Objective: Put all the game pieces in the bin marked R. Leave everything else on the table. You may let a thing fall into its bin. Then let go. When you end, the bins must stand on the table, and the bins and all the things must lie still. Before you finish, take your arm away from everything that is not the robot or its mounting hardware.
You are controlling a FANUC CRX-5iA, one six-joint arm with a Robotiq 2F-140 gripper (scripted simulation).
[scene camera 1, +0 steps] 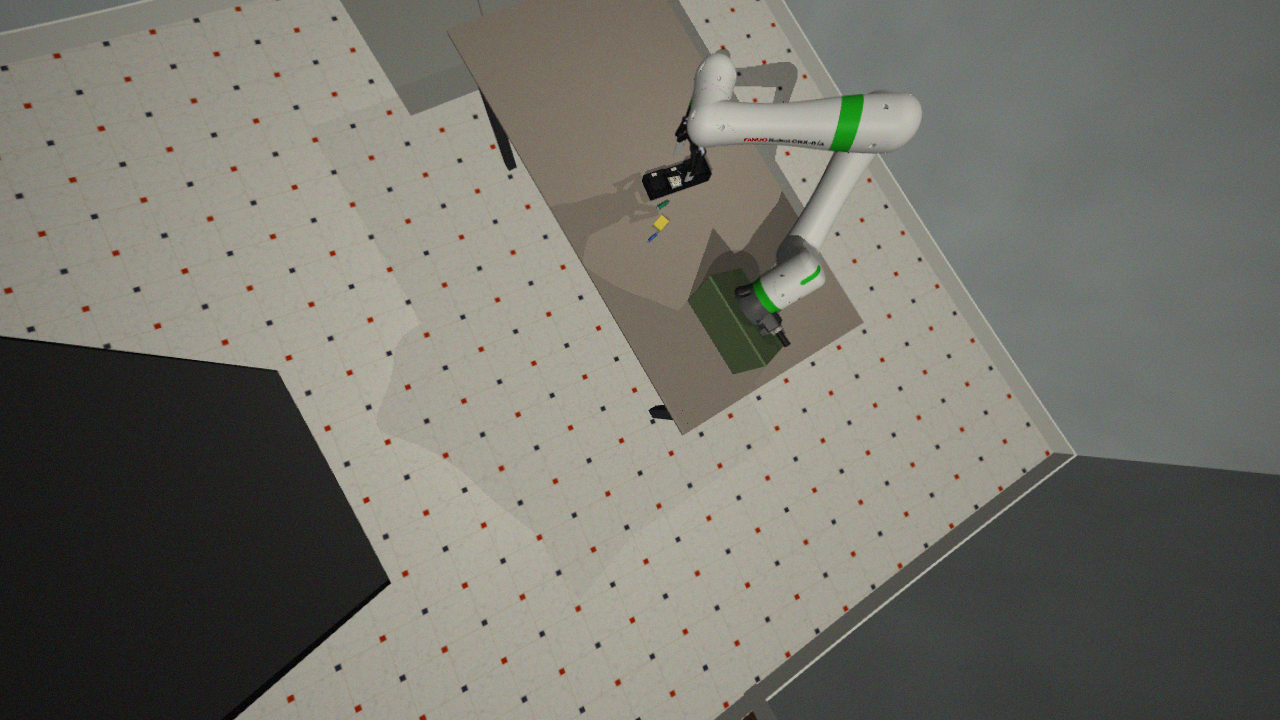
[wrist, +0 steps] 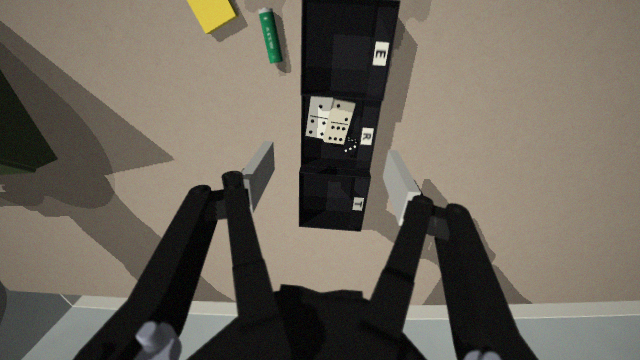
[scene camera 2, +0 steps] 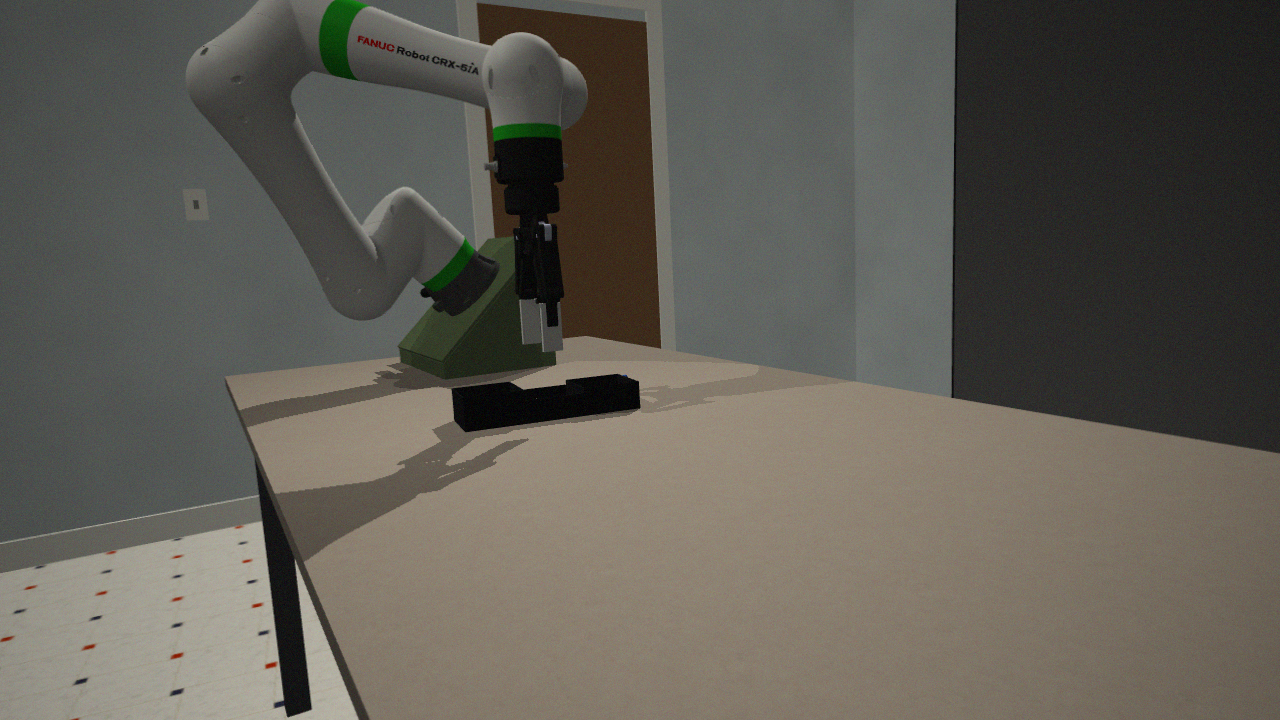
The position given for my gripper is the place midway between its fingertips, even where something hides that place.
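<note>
My gripper [scene camera 2: 542, 347] is there for me to see, and the wrist view shows me the gripper [wrist: 329, 159] as well.
</note>
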